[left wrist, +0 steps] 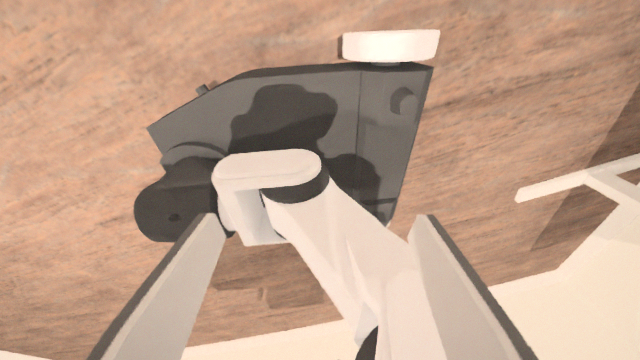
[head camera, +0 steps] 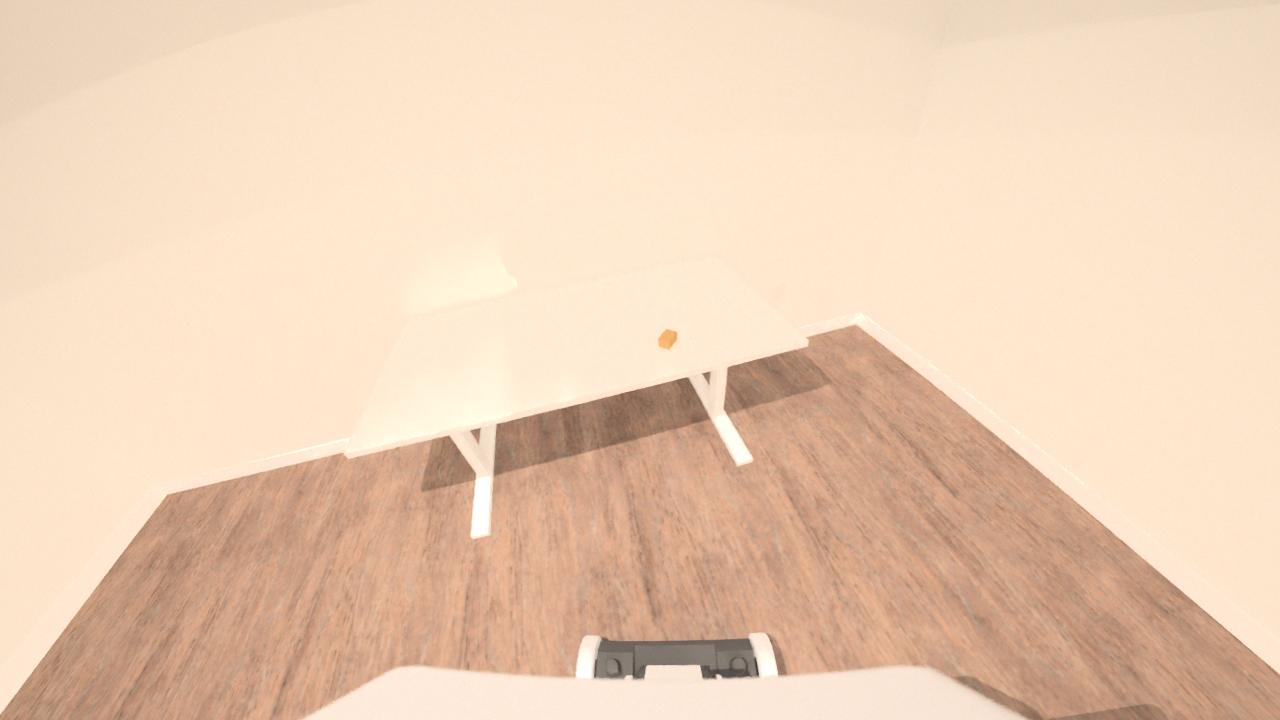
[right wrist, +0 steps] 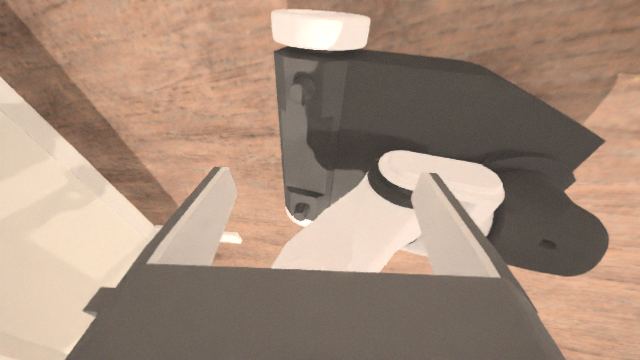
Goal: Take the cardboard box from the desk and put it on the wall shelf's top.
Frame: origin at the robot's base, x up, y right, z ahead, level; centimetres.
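Seen in the pictures: left gripper, fingertip midpoint: (left wrist: 316,226); right gripper, fingertip midpoint: (right wrist: 323,182).
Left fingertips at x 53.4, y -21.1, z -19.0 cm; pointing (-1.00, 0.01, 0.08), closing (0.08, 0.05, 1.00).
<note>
A point is followed by its place in that frame.
The cardboard box (head camera: 666,339) {x 75.6, y 2.6, z 82.1 cm} is a small orange-brown block in the head view. It rests on the right part of the white desk (head camera: 537,349) {x 72.0, y -44.3, z 85.7 cm}, nearer the front edge than the back. No wall shelf can be made out clearly in these views. My left gripper (left wrist: 316,226) {x 53.4, y -21.1, z -19.0 cm} is open, with its fingers wide apart and no object between them. My right gripper (right wrist: 323,182) {x 54.0, y 23.7, z -11.7 cm} is also open with nothing held. Both point down over the robot's own base, away from the box. Neither gripper shows in the head view.
The desk stands by the far wall on white legs with long feet (head camera: 733,438) (left wrist: 550,186). A pale, bright shape (head camera: 460,275) {x 86.8, y -86.2, z 124.5 cm} is behind the desk's left part; I cannot tell what it is. My dark wheeled base (head camera: 675,653) {x 19.1, y 0.3, z 4.0 cm} (left wrist: 385,130) {x 19.1, y -10.2, z -1.3 cm} (right wrist: 310,135) {x 19.1, y 6.4, z -1.1 cm} is on the wooden floor (head camera: 617,555) {x 0.1, y -21.5, z 40.1 cm}.
</note>
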